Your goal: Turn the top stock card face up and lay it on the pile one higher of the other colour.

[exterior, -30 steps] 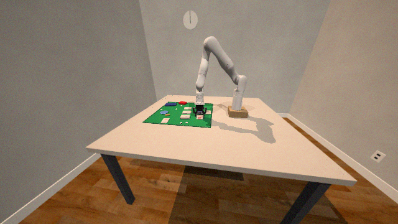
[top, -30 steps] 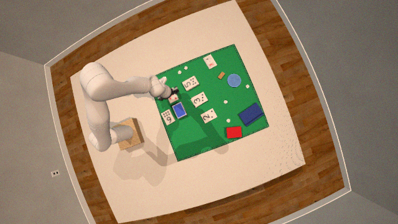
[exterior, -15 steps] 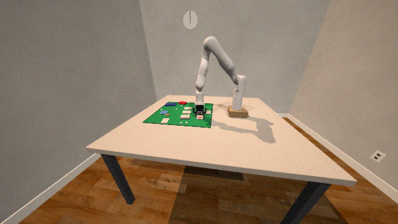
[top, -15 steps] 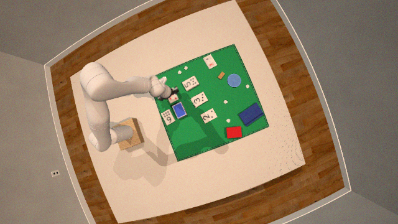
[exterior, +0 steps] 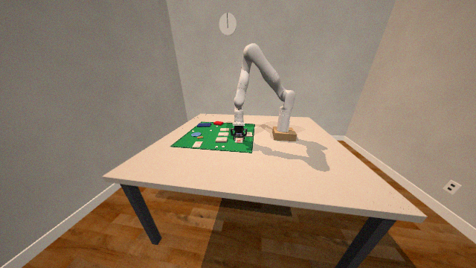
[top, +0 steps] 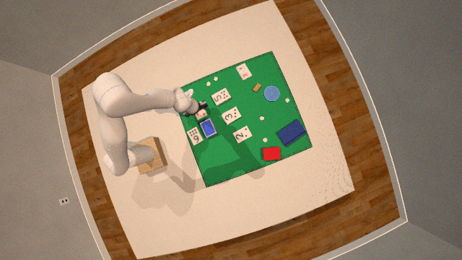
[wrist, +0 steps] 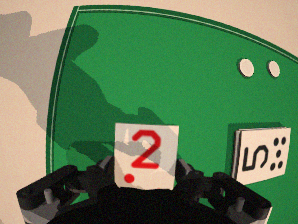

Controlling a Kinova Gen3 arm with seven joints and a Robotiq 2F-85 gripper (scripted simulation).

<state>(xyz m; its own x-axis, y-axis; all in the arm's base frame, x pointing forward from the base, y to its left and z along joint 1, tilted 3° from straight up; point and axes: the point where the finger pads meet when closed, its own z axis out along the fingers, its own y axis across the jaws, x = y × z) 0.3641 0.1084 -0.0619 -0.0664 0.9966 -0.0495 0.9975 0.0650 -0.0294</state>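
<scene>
The green mat is 20 cm ahead of my hand, 13 cm to the right of it and 3 cm below it. Round my hand: red block 28 cm ahead, 37 cm to the right.
</scene>
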